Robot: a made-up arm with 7 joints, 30 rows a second.
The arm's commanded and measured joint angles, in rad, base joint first. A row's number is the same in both.
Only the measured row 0 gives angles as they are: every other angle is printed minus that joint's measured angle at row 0.
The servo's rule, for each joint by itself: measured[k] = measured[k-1] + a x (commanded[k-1-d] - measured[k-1]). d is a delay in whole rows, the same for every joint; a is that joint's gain. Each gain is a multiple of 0.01, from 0.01 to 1. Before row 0 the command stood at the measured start. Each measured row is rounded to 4 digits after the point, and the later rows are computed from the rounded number. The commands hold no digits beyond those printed.
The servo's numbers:
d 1
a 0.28 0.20 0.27 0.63 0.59 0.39 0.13
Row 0, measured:
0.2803 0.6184 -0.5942 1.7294 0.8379 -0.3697 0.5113
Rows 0 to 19, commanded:
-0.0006 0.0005 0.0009 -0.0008 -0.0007 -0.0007 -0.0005
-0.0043 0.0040 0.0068 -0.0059 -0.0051 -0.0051 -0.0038
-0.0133 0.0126 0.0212 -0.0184 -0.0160 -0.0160 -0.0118
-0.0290 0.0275 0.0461 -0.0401 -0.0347 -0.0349 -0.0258
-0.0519 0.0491 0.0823 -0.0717 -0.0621 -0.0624 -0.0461
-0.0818 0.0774 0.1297 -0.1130 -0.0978 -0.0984 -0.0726
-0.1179 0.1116 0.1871 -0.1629 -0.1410 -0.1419 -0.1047
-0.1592 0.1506 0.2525 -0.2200 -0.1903 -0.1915 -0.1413
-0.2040 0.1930 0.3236 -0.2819 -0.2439 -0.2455 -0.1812
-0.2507 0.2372 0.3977 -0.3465 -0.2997 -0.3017 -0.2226
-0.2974 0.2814 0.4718 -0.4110 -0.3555 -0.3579 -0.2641
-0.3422 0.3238 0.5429 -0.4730 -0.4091 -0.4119 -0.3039
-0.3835 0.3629 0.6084 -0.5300 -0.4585 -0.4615 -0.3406
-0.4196 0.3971 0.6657 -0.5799 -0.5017 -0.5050 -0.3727
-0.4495 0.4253 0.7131 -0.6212 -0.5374 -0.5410 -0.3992
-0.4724 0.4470 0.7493 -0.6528 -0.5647 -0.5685 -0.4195
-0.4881 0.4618 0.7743 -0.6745 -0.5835 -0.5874 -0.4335
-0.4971 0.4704 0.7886 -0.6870 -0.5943 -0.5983 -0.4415
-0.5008 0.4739 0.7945 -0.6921 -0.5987 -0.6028 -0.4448
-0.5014 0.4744 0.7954 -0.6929 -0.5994 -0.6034 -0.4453
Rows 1 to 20, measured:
0.0000 0.0000 0.0000 0.0000 0.0000 0.0000 0.0000
-0.0002 0.0001 0.0002 -0.0005 -0.0004 -0.0003 -0.0001
-0.0013 0.0009 0.0020 -0.0039 -0.0032 -0.0022 -0.0006
-0.0047 0.0032 0.0072 -0.0130 -0.0108 -0.0076 -0.0021
-0.0115 0.0081 0.0177 -0.0301 -0.0249 -0.0182 -0.0052
-0.0228 0.0163 0.0351 -0.0563 -0.0468 -0.0354 -0.0105
-0.0393 0.0285 0.0606 -0.0920 -0.0769 -0.0600 -0.0186
-0.0613 0.0451 0.0948 -0.1367 -0.1147 -0.0919 -0.0298
-0.0887 0.0662 0.1374 -0.1892 -0.1593 -0.1307 -0.0443
-0.1210 0.0916 0.1877 -0.2476 -0.2092 -0.1755 -0.0621
-0.1573 0.1207 0.2444 -0.3099 -0.2626 -0.2247 -0.0830
-0.1965 0.1528 0.3058 -0.3736 -0.3174 -0.2766 -0.1065
-0.2373 0.1870 0.3698 -0.4362 -0.3715 -0.3294 -0.1322
-0.2782 0.2222 0.4342 -0.4953 -0.4228 -0.3809 -0.1593
-0.3178 0.2572 0.4967 -0.5486 -0.4694 -0.4293 -0.1870
-0.3547 0.2908 0.5551 -0.5943 -0.5095 -0.4729 -0.2146
-0.3877 0.3220 0.6075 -0.6312 -0.5421 -0.5102 -0.2412
-0.4158 0.3500 0.6525 -0.6585 -0.5665 -0.5403 -0.2662
-0.4386 0.3741 0.6892 -0.6765 -0.5829 -0.5629 -0.2890
-0.4560 0.3941 0.7176 -0.6863 -0.5922 -0.5785 -0.3093

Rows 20 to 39, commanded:
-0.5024 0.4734 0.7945 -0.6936 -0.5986 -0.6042 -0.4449
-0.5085 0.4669 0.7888 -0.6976 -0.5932 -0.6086 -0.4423
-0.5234 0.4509 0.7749 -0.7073 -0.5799 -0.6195 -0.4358
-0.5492 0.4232 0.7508 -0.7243 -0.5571 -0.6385 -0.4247
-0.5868 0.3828 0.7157 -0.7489 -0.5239 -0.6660 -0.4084
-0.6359 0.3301 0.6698 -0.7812 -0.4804 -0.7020 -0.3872
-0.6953 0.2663 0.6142 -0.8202 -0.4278 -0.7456 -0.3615
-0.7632 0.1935 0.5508 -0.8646 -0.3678 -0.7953 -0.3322
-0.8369 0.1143 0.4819 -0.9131 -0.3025 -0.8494 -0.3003
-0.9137 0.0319 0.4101 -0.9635 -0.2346 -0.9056 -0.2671
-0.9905 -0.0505 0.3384 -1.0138 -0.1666 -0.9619 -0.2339
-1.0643 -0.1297 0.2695 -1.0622 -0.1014 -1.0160 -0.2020
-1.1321 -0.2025 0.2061 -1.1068 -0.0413 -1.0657 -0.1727
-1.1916 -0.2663 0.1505 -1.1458 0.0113 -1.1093 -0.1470
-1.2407 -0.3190 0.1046 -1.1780 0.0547 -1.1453 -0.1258
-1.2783 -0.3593 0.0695 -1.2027 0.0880 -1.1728 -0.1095
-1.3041 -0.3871 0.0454 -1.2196 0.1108 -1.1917 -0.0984
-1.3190 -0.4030 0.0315 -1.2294 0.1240 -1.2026 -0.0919
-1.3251 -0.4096 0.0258 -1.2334 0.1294 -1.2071 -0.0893
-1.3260 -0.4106 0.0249 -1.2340 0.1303 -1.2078 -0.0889
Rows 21 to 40, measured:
-0.4687 0.4102 0.7386 -0.6905 -0.5964 -0.5882 -0.3270
-0.4781 0.4228 0.7537 -0.6925 -0.5977 -0.5944 -0.3423
-0.4866 0.4316 0.7632 -0.6957 -0.5950 -0.5999 -0.3553
-0.4969 0.4355 0.7664 -0.7030 -0.5861 -0.6075 -0.3658
-0.5115 0.4330 0.7622 -0.7164 -0.5690 -0.6196 -0.3735
-0.5326 0.4230 0.7496 -0.7369 -0.5424 -0.6377 -0.3780
-0.5615 0.4044 0.7281 -0.7648 -0.5058 -0.6628 -0.3792
-0.5990 0.3768 0.6973 -0.7997 -0.4598 -0.6951 -0.3769
-0.6450 0.3401 0.6577 -0.8406 -0.4055 -0.7342 -0.3711
-0.6987 0.2949 0.6102 -0.8863 -0.3447 -0.7791 -0.3619
-0.7589 0.2423 0.5562 -0.9349 -0.2797 -0.8284 -0.3496
-0.8237 0.1837 0.4974 -0.9846 -0.2130 -0.8805 -0.3346
-0.8911 0.1210 0.4359 -1.0335 -0.1472 -0.9333 -0.3174
-0.9586 0.0563 0.3739 -1.0797 -0.0847 -0.9849 -0.2986
-1.0238 -0.0082 0.3136 -1.1213 -0.0281 -1.0334 -0.2789
-1.0845 -0.0704 0.2572 -1.1570 0.0208 -1.0770 -0.2590
-1.1388 -0.1282 0.2065 -1.1858 0.0604 -1.1144 -0.2396
-1.1851 -0.1800 0.1630 -1.2071 0.0901 -1.1445 -0.2212
-1.2226 -0.2246 0.1275 -1.2211 0.1101 -1.1672 -0.2044
-1.2513 -0.2616 0.1000 -1.2288 0.1215 -1.1828 -0.1894

